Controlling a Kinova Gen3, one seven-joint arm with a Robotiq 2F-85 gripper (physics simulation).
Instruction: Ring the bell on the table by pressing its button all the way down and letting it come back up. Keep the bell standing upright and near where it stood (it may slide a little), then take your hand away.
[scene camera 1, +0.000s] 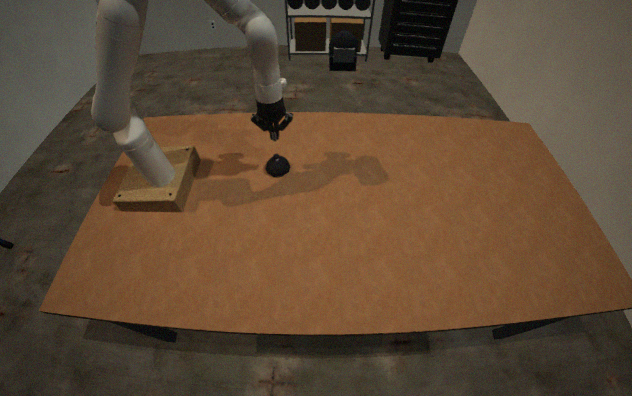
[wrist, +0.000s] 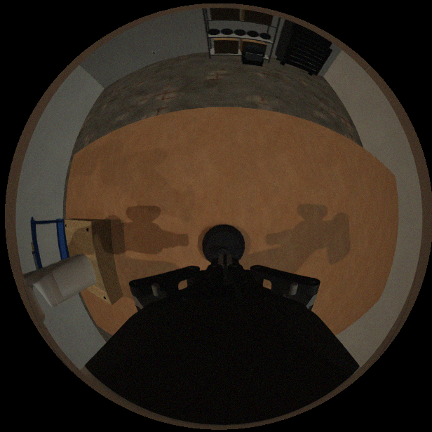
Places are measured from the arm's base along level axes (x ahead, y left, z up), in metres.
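Pixels of known places: gripper, fingertip midpoint: (scene camera 1: 275, 139); arm's base, link origin: (scene camera 1: 162, 176).
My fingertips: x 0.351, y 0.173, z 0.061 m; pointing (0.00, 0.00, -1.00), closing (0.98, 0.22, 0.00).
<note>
Ahead of a thing's pixels: the offset from my fingertips to its top centre. Level surfaces: height alone.
The bell {0.001 m back, 0.008 m right, 0.063 m down} (scene camera 1: 277, 166) (wrist: 223, 241) is a small dark dome that stands upright on the brown table {0.129 m down} (scene camera 1: 350, 260) (wrist: 230, 160). Its button {0.001 m back, 0.008 m right, 0.063 m down} (scene camera 1: 275, 156) shows as a small knob on top in the scene view; in the wrist view the fingers partly cover the bell's middle. My gripper (scene camera 1: 274, 137) (wrist: 224, 261) is shut, with nothing between its fingers. It points down above the bell, with a gap between the fingertips and the button in the scene view.
The arm's base stands on a wooden block (scene camera 1: 187, 180) (wrist: 107, 260) at the left of the table. A shelf rack (scene camera 1: 328, 16) and a black drawer cabinet (scene camera 1: 420, 30) stand on the floor behind the table. Shadows of the arm fall on both sides of the bell.
</note>
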